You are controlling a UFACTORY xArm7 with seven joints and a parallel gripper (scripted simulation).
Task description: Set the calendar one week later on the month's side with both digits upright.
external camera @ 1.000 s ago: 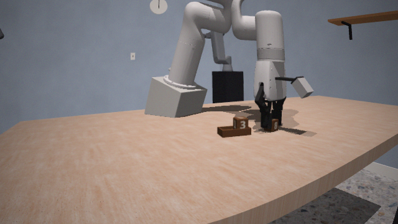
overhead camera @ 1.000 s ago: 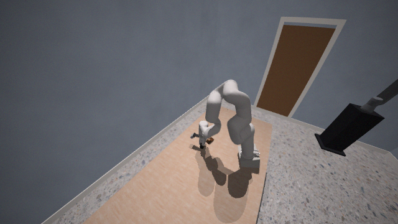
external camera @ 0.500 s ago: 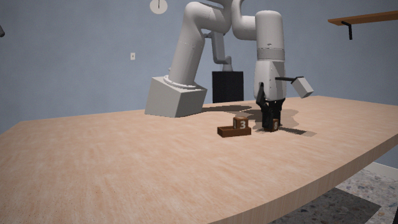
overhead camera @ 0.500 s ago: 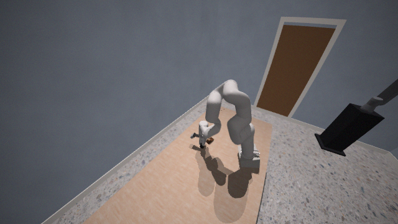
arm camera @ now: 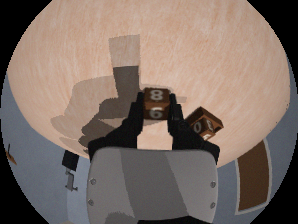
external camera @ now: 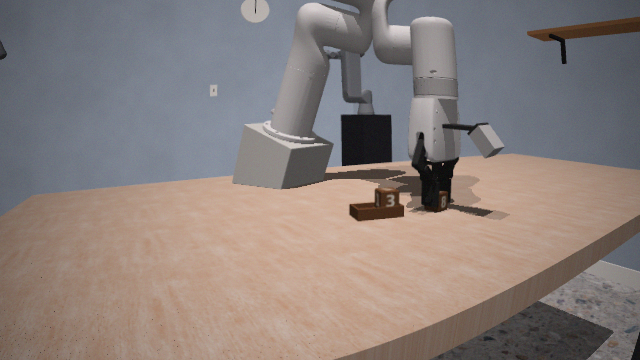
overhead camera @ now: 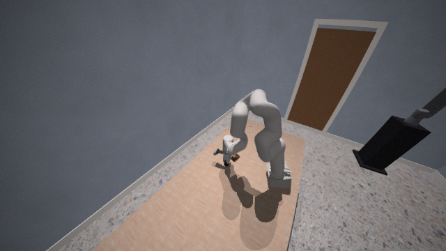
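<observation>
Now: the brown wooden tray 100 mm to the right of my hand, 40 mm behind it and 20 mm below it. The rest, counted from my hand: cube (10 mm below).
</observation>
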